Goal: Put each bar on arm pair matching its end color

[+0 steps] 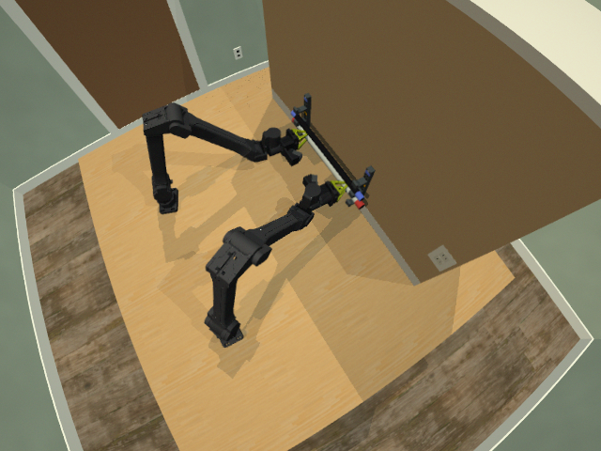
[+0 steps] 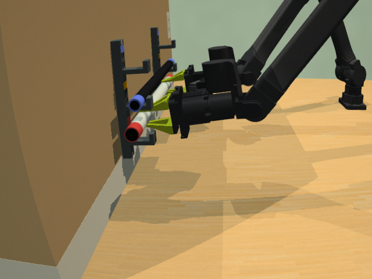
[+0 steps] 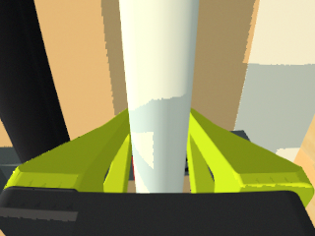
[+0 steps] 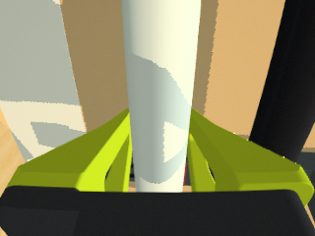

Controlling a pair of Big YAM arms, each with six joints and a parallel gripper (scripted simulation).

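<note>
The grey baseboard lies 12 cm to the left of my right hand, 10 cm below it and 4 cm ahead of it. From my right hand the other things lie so: brown wall: 32 cm above, 19 cm ahead, 12 cm to the left; then black bar: 15 cm to the left, 6 cm above, 1 cm behind.
</note>
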